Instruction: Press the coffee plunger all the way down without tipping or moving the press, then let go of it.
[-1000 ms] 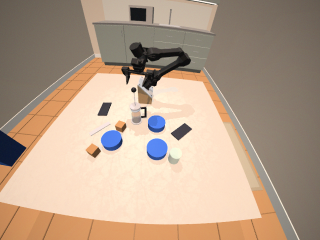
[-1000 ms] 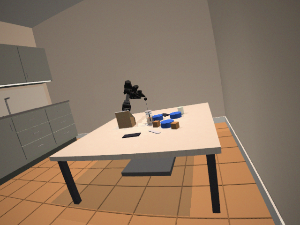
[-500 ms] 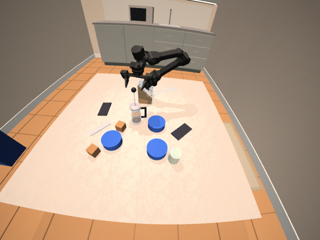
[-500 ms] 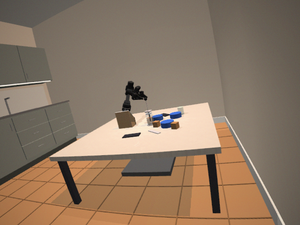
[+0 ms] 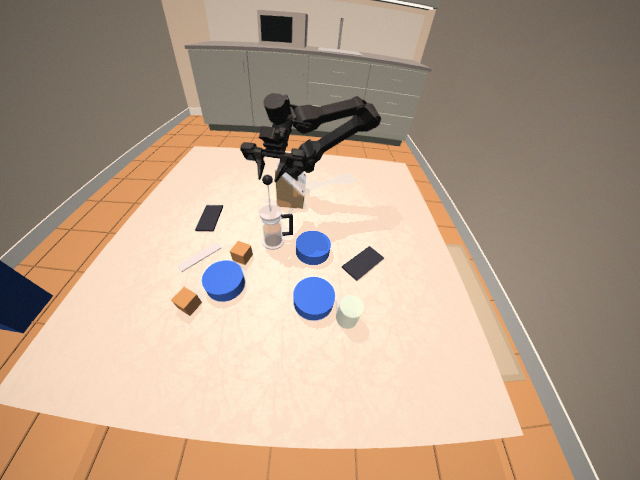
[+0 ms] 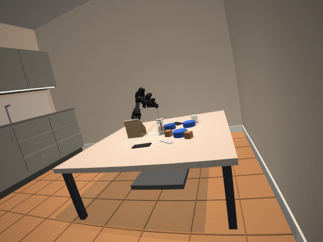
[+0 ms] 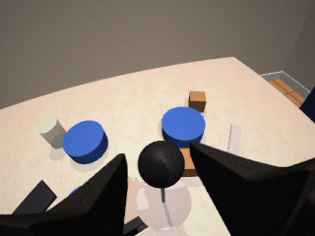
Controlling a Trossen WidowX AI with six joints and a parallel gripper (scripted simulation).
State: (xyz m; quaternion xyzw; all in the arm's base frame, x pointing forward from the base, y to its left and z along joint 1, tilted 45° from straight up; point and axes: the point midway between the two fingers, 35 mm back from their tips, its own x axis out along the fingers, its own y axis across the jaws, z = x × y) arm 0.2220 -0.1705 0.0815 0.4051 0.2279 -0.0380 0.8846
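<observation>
The glass coffee press lies 1 cm behind my gripper tip, 2 cm to the left of it and 13 cm below it. Also, from my gripper tip: white strip: 6 cm ahead, 25 cm to the right, 26 cm below; pale cylinder: 30 cm ahead, 22 cm to the left, 22 cm below.
</observation>
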